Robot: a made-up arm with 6 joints. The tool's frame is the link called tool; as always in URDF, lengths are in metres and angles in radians. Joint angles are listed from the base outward. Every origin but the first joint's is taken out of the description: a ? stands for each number. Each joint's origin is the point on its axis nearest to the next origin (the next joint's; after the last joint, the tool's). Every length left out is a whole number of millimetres.
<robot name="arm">
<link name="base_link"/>
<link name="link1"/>
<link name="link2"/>
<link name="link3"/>
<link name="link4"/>
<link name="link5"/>
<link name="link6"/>
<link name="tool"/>
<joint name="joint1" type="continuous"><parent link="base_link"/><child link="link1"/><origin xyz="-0.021 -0.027 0.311" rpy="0.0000 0.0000 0.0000"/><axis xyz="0 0 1"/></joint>
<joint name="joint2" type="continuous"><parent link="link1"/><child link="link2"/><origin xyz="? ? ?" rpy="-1.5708 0.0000 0.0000"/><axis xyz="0 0 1"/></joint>
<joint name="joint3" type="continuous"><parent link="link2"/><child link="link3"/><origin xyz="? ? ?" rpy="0.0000 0.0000 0.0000"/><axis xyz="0 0 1"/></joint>
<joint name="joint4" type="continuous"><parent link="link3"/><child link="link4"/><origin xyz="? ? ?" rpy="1.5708 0.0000 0.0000"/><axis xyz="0 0 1"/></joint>
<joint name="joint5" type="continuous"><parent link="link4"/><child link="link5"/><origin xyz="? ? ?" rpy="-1.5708 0.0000 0.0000"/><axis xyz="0 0 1"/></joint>
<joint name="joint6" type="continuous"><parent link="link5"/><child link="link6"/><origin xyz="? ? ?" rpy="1.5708 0.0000 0.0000"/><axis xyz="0 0 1"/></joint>
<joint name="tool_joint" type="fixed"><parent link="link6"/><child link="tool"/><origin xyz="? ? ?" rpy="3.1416 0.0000 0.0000"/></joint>
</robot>
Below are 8 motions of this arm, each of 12 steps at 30 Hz.
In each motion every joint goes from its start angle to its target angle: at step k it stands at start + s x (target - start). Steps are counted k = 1, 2, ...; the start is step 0. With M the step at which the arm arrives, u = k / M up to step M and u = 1 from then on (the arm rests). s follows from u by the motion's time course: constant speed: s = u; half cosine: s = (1 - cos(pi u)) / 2; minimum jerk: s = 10 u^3 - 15 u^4 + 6 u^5.
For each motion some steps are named. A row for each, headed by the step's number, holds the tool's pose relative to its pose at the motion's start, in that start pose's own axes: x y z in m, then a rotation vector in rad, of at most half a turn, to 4 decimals.
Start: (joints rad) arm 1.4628 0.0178 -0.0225 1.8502 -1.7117 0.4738
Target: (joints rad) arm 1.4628 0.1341 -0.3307 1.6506 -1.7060 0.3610
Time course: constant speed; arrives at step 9
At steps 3, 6, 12:
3: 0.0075 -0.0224 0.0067 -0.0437 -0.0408 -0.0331
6: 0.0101 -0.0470 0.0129 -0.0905 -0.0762 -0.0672
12: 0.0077 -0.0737 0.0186 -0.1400 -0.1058 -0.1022

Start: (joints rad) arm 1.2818 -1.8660 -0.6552 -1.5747 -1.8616 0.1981
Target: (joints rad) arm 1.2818 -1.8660 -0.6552 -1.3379 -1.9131 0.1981
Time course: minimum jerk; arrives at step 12
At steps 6, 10, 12:
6: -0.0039 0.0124 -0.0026 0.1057 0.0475 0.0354
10: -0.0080 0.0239 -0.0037 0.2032 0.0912 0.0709
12: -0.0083 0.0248 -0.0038 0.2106 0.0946 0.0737

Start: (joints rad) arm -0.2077 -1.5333 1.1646 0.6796 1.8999 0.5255
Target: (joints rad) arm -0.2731 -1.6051 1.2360 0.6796 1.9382 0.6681
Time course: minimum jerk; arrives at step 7
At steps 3, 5, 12:
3: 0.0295 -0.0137 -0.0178 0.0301 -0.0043 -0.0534
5: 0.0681 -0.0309 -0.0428 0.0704 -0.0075 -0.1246
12: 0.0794 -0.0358 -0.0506 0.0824 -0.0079 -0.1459

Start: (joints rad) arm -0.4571 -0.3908 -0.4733 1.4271 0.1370 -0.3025
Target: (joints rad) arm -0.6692 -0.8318 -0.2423 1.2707 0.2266 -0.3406
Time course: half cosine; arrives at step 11
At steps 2, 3, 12:
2: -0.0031 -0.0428 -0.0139 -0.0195 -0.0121 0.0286
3: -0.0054 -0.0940 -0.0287 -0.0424 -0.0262 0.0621
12: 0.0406 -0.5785 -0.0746 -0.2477 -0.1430 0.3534

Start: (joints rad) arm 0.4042 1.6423 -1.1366 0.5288 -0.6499 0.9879
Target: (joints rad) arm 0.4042 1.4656 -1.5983 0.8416 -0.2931 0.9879
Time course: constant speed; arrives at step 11
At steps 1, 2, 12:
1: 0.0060 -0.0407 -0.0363 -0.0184 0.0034 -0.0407
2: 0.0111 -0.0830 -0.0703 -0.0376 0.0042 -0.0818
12: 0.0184 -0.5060 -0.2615 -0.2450 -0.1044 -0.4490

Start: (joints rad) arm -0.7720 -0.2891 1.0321 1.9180 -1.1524 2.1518
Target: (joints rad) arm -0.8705 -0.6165 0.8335 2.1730 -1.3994 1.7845
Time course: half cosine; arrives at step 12
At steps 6, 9, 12:
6: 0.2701 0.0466 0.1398 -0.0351 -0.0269 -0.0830
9: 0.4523 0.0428 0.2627 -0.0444 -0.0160 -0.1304
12: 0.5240 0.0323 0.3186 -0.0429 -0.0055 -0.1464

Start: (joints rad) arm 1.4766 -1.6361 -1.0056 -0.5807 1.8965 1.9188
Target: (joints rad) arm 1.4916 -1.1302 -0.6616 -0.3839 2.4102 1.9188
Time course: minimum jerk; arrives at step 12
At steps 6, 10, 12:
6: 0.1197 0.2475 -0.3769 0.5835 0.2232 0.2323
10: 0.1362 0.5639 -0.6745 1.1252 0.4742 0.4224
12: 0.1337 0.5907 -0.6944 1.1664 0.4950 0.4359

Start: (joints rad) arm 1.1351 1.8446 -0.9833 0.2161 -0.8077 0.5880
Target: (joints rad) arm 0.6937 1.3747 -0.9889 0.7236 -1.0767 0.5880
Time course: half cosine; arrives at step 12
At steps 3, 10, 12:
3: -0.0785 0.0355 -0.1154 -0.0311 0.1219 0.0004
10: -0.5781 0.0197 -0.6426 -0.3121 0.6936 -0.0532
12: -0.6211 0.0019 -0.6787 -0.3428 0.7339 -0.0633

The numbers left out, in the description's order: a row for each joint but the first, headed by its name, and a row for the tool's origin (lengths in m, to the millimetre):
joint2: -0.028 0.073 0.000
joint3: 0.015 -0.870 0.000
joint4: 0.026 -0.773 0.000
joint5: -0.026 0.039 0.000
joint6: 0.022 -0.071 0.000
tool: 0.020 -0.024 0.000

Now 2 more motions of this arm.
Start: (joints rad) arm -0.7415 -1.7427 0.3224 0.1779 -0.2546 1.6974
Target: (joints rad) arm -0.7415 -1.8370 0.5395 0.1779 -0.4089 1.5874
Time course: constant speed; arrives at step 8
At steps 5, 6, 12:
5: -0.0052 0.0051 0.0195 -0.0220 0.0110 0.0728
6: -0.0063 0.0060 0.0243 -0.0263 0.0133 0.0875
12: -0.0084 0.0076 0.0348 -0.0348 0.0181 0.1171

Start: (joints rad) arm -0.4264 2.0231 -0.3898 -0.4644 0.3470 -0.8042
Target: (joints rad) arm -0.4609 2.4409 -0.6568 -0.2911 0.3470 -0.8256
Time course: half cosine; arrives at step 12
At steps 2, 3, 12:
2: 0.0136 -0.0295 -0.0002 -0.0116 -0.0025 -0.0088
3: 0.0297 -0.0643 0.0006 -0.0253 -0.0055 -0.0193
12: 0.2013 -0.4243 0.0754 -0.1681 -0.0446 -0.1377

